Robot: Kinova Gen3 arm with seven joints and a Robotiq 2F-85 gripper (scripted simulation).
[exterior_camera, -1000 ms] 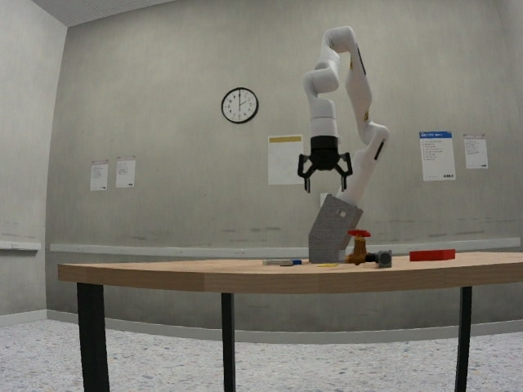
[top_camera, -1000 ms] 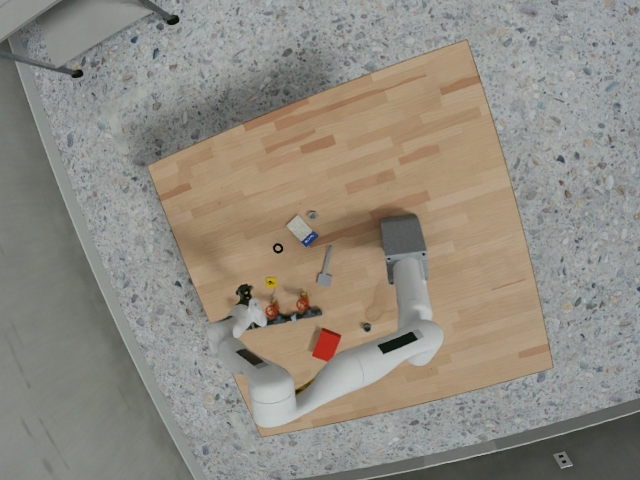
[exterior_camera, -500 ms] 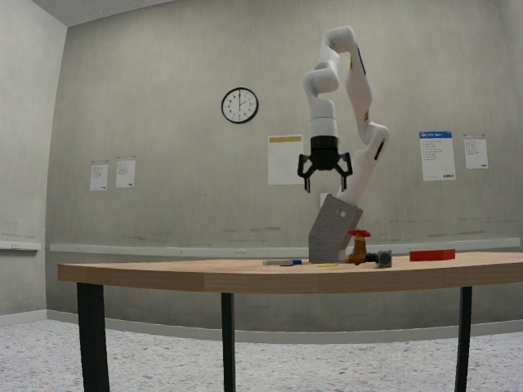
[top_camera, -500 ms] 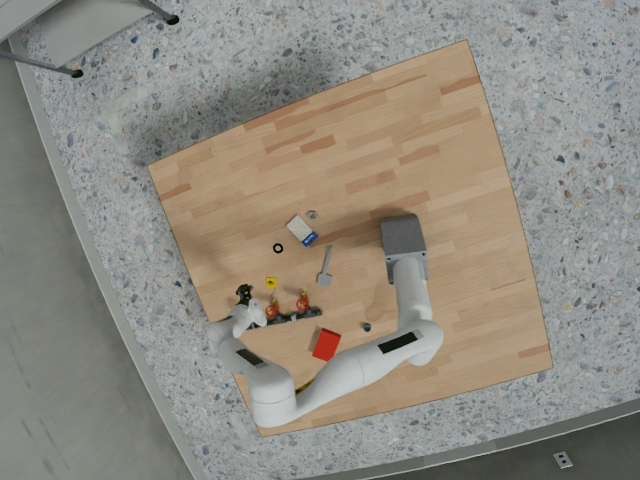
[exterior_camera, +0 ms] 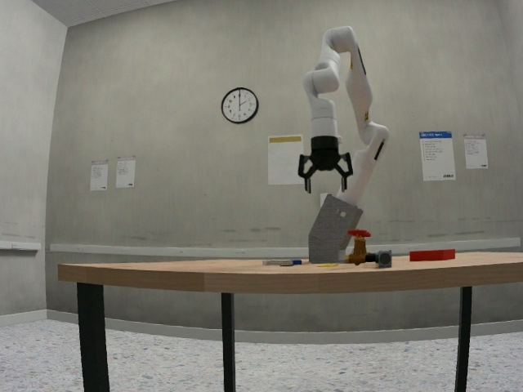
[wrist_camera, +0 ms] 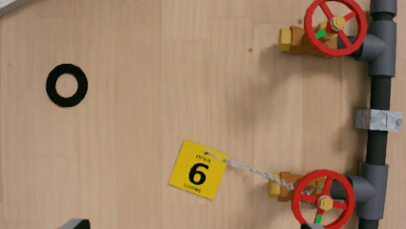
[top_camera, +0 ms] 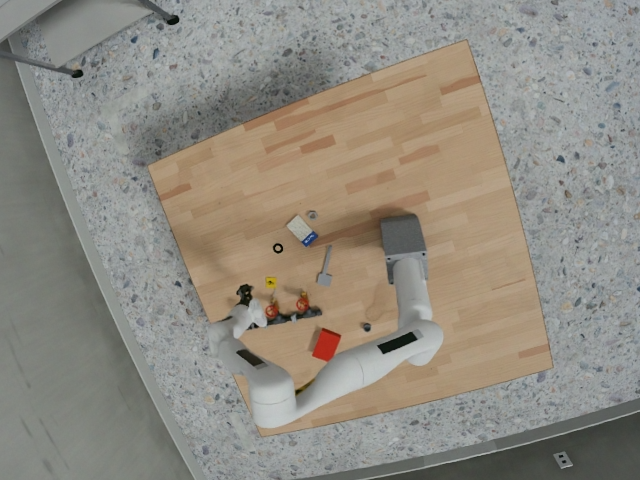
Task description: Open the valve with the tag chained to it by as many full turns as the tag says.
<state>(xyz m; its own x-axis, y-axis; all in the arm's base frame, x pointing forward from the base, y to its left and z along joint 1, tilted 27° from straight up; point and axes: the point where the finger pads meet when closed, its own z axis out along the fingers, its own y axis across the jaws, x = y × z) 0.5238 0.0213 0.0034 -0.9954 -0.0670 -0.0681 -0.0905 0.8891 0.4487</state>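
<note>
Right now the yellow tag is 200 mm below my hand and 10 mm behind it. From my hand the other things lie so: small nut 230 mm behind, 220 mm to the right, 190 mm below; grey scraper 230 mm behind, 200 mm below, 10 mm to the right; blue box 190 mm below, 180 mm to the right, 170 mm behind.
</note>
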